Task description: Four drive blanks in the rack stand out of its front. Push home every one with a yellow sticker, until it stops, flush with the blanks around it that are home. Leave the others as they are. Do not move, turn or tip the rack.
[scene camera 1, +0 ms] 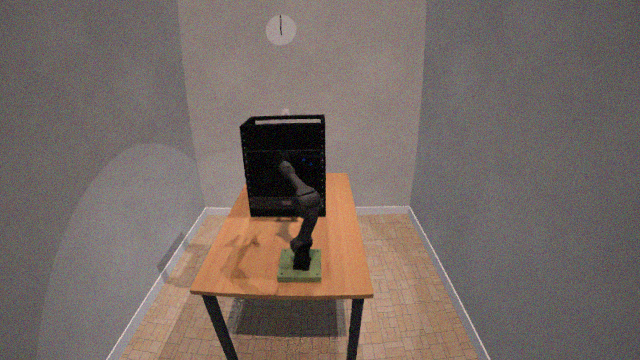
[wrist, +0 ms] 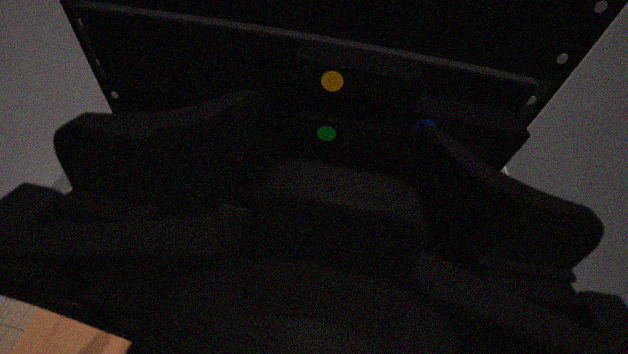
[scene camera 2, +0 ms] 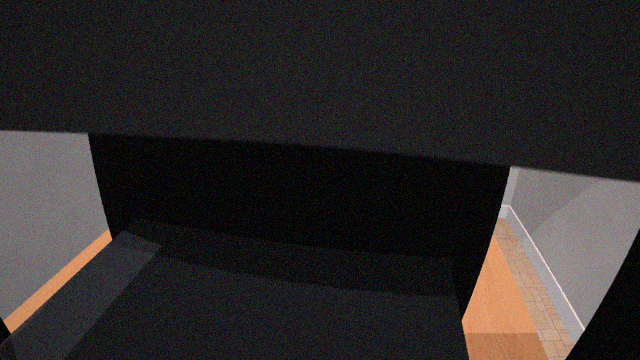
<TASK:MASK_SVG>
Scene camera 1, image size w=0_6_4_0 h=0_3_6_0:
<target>black rack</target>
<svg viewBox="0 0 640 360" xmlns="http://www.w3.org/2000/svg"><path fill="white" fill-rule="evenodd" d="M240 126L251 217L300 217L294 204L296 190L290 180L284 178L281 172L271 164L273 159L270 159L270 155L273 155L274 151L282 152L282 149L286 149L290 153L296 151L299 154L299 159L296 162L290 161L289 163L295 169L295 174L307 186L314 188L319 193L322 205L318 216L326 217L325 115L250 117ZM255 121L321 119L321 123L255 124Z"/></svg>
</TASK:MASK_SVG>
